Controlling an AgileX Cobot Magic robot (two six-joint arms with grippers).
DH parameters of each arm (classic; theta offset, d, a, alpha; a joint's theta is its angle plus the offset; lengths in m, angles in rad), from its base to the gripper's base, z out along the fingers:
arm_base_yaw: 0 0.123 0 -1.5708
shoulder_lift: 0.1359 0 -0.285 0
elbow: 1.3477 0 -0.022 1.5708
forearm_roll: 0 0.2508 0 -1.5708
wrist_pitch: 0 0 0.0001 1.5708
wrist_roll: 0 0.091 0 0
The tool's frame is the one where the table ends.
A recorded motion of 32 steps. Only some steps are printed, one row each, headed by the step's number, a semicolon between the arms.
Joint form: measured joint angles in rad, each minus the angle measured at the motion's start. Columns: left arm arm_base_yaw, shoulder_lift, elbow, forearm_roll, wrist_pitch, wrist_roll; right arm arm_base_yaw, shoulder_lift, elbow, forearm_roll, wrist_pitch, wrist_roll.
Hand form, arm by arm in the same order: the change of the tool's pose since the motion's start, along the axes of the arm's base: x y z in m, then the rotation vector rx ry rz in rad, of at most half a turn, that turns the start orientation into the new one. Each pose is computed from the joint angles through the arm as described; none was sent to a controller.
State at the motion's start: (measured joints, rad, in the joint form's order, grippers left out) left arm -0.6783 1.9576 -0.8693 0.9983 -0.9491 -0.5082; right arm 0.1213 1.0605 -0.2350 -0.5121 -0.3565 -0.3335
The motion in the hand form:
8: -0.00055 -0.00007 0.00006 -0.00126 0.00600 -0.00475; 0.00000 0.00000 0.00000 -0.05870 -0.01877 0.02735
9: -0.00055 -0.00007 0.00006 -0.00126 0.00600 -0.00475; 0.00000 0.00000 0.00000 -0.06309 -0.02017 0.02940
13: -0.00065 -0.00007 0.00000 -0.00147 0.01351 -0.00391; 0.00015 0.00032 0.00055 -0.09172 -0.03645 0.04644
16: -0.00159 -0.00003 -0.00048 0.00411 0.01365 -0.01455; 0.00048 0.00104 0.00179 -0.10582 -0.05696 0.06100
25: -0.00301 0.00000 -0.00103 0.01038 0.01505 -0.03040; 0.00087 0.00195 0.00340 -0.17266 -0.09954 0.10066
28: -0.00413 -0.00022 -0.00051 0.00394 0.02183 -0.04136; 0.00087 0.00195 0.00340 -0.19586 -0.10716 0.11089
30: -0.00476 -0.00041 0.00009 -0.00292 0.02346 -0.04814; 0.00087 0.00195 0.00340 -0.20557 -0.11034 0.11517
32: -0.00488 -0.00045 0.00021 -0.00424 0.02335 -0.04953; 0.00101 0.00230 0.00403 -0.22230 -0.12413 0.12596
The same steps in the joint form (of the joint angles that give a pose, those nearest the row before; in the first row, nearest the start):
8: 0.0000 0.0000 0.0000 0.0063 -0.0034 -0.0084; 0.0000 0.0000 0.0000 0.0000 0.0000 -0.0674
9: 0.0000 0.0000 0.0000 0.0063 -0.0034 -0.0084; 0.0000 0.0000 0.0000 0.0000 0.0000 -0.0725
13: 0.0000 0.0000 0.0000 0.0078 -0.0034 -0.0167; 0.0000 0.0000 0.0000 0.0000 -0.0072 -0.1088
16: 0.0000 0.0000 0.0000 0.0220 -0.0034 -0.0218; 0.0000 0.0000 0.0000 0.0001 -0.0234 -0.1328
25: 0.0000 0.0000 0.0000 0.0425 -0.0054 -0.0304; 0.0000 0.0000 0.0000 0.0001 -0.0441 -0.2190
28: 0.0000 0.0000 0.0000 0.0522 -0.0166 -0.0402; 0.0000 0.0000 0.0000 0.0001 -0.0441 -0.2454
30: 0.0000 0.0000 0.0000 0.0557 -0.0259 -0.0426; 0.0000 0.0000 0.0000 0.0001 -0.0441 -0.2565
32: 0.0000 0.0000 0.0000 0.0563 -0.0277 -0.0426; 0.0000 0.0000 0.0000 0.0000 -0.0523 -0.2793

